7 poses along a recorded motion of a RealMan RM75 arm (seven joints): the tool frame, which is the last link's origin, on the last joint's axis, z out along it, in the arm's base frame.
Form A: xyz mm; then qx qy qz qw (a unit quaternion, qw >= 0).
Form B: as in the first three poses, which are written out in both.
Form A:
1: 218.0, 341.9, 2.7, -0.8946, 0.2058, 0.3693, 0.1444
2: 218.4, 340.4, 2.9, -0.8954, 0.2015, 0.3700, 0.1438
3: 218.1, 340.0, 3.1, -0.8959, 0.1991, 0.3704, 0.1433
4: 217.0, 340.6, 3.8, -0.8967, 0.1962, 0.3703, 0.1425
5: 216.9, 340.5, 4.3, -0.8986, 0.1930, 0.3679, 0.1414
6: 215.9, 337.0, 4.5, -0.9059, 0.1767, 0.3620, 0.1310
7: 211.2, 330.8, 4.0, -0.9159, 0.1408, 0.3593, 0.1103
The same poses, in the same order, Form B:
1: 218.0, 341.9, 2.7, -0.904, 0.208, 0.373, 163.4
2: 218.4, 340.4, 2.9, -0.905, 0.204, 0.374, 163.5
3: 218.1, 340.0, 3.1, -0.905, 0.201, 0.374, 163.5
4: 217.0, 340.6, 3.8, -0.906, 0.198, 0.374, 163.6
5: 216.9, 340.5, 4.3, -0.908, 0.195, 0.372, 163.7
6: 215.9, 337.0, 4.5, -0.914, 0.178, 0.365, 164.9
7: 211.2, 330.8, 4.0, -0.922, 0.142, 0.362, 167.3
